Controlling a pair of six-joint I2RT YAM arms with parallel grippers.
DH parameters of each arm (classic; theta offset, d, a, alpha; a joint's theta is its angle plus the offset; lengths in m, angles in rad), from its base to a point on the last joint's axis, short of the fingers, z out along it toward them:
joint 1: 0 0.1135 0.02 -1.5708
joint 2: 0 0 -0.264 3.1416
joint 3: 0.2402 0 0.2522 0
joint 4: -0.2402 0 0.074 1.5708
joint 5: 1.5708 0 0 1.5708
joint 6: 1.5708 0.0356 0 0
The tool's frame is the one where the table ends.
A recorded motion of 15 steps. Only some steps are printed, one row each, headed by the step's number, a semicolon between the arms.
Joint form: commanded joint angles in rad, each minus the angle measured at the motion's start. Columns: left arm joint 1, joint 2, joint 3, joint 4, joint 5, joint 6; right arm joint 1, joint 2, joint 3, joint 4, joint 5, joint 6.
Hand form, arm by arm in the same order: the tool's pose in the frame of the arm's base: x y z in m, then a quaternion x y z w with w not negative. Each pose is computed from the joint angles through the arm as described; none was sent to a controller.
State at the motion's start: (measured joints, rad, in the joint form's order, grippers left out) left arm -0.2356 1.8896 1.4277 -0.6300 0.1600 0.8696; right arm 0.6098 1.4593 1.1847 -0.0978 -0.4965 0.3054
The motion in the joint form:
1: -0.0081 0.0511 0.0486 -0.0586 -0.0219 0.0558; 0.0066 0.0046 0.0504 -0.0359 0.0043 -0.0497
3: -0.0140 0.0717 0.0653 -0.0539 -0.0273 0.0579; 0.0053 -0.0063 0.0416 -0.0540 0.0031 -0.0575
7: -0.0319 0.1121 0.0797 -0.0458 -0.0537 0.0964; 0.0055 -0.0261 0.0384 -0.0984 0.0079 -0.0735
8: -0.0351 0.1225 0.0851 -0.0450 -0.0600 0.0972; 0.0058 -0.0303 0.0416 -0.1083 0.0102 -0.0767
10: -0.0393 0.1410 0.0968 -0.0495 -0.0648 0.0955; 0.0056 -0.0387 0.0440 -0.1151 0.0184 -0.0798
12: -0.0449 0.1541 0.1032 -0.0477 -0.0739 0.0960; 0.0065 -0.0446 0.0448 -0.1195 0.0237 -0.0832
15: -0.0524 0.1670 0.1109 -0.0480 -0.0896 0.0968; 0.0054 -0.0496 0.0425 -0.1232 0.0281 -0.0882
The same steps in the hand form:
1: 0.3925 -0.1026 0.2037 0.55048 0.80599 0.00554 0.21755; 0.2698 0.2118 0.3415 -0.27932 0.76042 0.41443 0.41471
3: 0.3967 -0.1060 0.2007 0.55331 0.80415 0.00776 0.21709; 0.2672 0.2094 0.3401 -0.28130 0.76393 0.41127 0.41004
7: 0.4012 -0.1139 0.1892 0.57465 0.79220 0.01908 0.20455; 0.2621 0.2057 0.3409 -0.28498 0.77024 0.40349 0.40338
8: 0.4026 -0.1154 0.1867 0.57597 0.79194 0.02102 0.20163; 0.2610 0.2050 0.3424 -0.28565 0.77079 0.40185 0.40349
10: 0.4049 -0.1177 0.1824 0.57706 0.79263 0.02073 0.19572; 0.2596 0.2036 0.3451 -0.28496 0.77048 0.39879 0.40759
12: 0.4064 -0.1203 0.1790 0.57908 0.79198 0.02362 0.19206; 0.2583 0.2028 0.3468 -0.28543 0.77000 0.39670 0.41019
15: 0.4076 -0.1234 0.1759 0.58156 0.79115 0.02934 0.18709; 0.2575 0.2017 0.3471 -0.28581 0.77038 0.39383 0.41198

